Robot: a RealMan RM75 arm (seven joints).
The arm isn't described. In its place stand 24 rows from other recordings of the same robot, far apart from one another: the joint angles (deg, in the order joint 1, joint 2, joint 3, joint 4, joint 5, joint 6, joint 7), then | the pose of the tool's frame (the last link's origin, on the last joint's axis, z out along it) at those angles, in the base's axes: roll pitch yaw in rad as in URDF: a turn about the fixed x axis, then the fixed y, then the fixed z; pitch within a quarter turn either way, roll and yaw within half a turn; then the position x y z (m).
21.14, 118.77, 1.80, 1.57, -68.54, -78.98, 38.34 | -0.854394 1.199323 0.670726 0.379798 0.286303 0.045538
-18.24, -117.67, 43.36, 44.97, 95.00, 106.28, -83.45 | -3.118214 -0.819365 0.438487 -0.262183 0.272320 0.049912
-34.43, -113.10, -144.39, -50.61, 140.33, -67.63, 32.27 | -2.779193 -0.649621 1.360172 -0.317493 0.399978 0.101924
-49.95, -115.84, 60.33, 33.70, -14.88, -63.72, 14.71 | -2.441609 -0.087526 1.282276 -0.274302 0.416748 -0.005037
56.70, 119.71, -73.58, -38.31, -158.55, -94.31, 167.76 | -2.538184 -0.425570 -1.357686 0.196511 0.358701 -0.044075
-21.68, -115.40, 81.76, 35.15, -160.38, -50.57, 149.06 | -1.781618 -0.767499 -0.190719 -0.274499 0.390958 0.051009
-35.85, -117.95, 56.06, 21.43, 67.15, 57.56, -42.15 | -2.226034 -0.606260 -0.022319 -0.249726 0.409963 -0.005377
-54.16, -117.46, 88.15, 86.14, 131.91, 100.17, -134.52 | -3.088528 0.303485 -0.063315 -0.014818 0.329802 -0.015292
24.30, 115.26, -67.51, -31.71, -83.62, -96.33, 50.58 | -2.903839 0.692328 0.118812 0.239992 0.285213 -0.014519
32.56, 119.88, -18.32, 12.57, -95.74, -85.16, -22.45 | -2.003670 0.338997 0.587967 0.237165 0.288991 -0.083733
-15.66, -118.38, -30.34, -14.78, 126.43, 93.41, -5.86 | -1.523552 -0.813082 -0.529293 -0.292059 0.255795 -0.013700
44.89, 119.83, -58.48, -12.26, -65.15, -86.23, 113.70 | 2.188448 0.638352 -1.617655 0.149907 0.372624 -0.035667
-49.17, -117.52, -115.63, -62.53, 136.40, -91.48, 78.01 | -3.003672 0.149867 0.007623 -0.123291 0.394436 0.007896
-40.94, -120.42, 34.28, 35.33, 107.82, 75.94, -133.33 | 2.693139 -0.666468 1.536079 -0.206741 0.404432 0.008668
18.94, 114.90, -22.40, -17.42, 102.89, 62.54, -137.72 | -1.838267 0.794799 -0.209158 0.409172 0.306454 0.074417
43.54, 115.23, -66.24, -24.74, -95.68, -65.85, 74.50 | -2.866799 0.380219 -0.231298 0.207359 0.396905 -0.046586
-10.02, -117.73, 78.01, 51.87, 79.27, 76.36, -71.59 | -2.842486 -0.627450 0.223147 -0.254380 0.280552 -0.019973
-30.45, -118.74, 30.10, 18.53, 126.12, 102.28, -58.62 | 3.011410 -0.625717 0.370442 -0.266260 0.258004 -0.043439
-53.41, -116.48, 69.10, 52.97, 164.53, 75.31, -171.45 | -2.392816 -0.077421 1.085870 -0.177133 0.442556 0.018327
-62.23, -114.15, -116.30, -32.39, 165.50, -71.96, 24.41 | -2.436867 0.170933 1.021527 -0.193802 0.447679 0.000595
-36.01, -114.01, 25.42, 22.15, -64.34, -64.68, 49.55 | 2.830370 -0.734067 1.797474 -0.314112 0.385936 0.020739
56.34, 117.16, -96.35, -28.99, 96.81, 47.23, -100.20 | -2.835881 0.190886 0.032615 0.102335 0.419873 -0.105052
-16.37, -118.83, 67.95, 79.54, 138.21, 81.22, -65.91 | -2.876930 0.391451 -0.287876 -0.269298 0.317977 0.038114
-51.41, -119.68, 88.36, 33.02, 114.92, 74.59, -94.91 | 3.004190 0.114628 0.076735 -0.160506 0.345119 -0.112308
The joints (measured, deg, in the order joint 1, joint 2, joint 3, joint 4, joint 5, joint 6, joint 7), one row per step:
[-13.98, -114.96, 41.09, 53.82, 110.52, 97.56, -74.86]
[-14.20, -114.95, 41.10, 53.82, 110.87, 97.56, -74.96]
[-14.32, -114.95, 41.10, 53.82, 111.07, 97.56, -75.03]
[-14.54, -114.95, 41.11, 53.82, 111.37, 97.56, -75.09]
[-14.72, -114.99, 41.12, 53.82, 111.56, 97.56, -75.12]
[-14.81, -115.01, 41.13, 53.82, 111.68, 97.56, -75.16]
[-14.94, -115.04, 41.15, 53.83, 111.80, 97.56, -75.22]
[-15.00, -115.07, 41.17, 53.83, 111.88, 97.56, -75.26]
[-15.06, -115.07, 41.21, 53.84, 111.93, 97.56, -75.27]
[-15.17, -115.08, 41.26, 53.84, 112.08, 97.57, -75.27]
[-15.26, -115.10, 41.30, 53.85, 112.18, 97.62, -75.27]
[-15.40, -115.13, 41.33, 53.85, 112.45, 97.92, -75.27]
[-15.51, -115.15, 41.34, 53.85, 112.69, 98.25, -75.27]
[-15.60, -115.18, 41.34, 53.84, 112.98, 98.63, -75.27]
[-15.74, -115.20, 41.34, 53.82, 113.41, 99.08, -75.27]
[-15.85, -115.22, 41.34, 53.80, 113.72, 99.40, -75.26]
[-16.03, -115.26, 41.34, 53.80, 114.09, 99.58, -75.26]
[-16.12, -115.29, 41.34, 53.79, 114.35, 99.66, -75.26]
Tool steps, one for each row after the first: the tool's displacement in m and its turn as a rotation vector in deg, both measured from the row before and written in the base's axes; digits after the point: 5 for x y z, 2 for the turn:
[0.00037, 0.00082, -0.00039, -0.26, 0.22, -0.03]
[0.00019, 0.00044, -0.00024, -0.15, 0.11, 0.00]
[0.00049, 0.00087, -0.00039, -0.22, 0.19, -0.08]
[0.00062, 0.00074, -0.00051, -0.15, 0.09, -0.10]
[0.00027, 0.00034, -0.00030, -0.10, 0.05, -0.02]
[0.00052, 0.00057, -0.00037, -0.11, 0.04, -0.06]
[0.00025, 0.00021, -0.00035, -0.09, 0.02, -0.01]
[0.00026, 0.00028, -0.00014, -0.06, 0.05, -0.06]
[0.00035, 0.00039, -0.00039, -0.15, 0.11, -0.09]
[0.00044, 0.00027, -0.00036, -0.14, 0.05, -0.11]
[0.00073, -0.00017, -0.00073, -0.43, 0.04, -0.21]
[0.00063, -0.00035, -0.00058, -0.41, 0.00, -0.19]
[0.00051, -0.00064, -0.00071, -0.48, 0.00, -0.17]
[0.00054, -0.00068, -0.00085, -0.62, 0.07, -0.20]
[0.00043, -0.00045, -0.00065, -0.45, 0.05, -0.16]
[0.00052, 0.00015, -0.00073, -0.38, 0.15, -0.15]
[0.00012, -0.00002, -0.00053, -0.23, 0.12, -0.04]

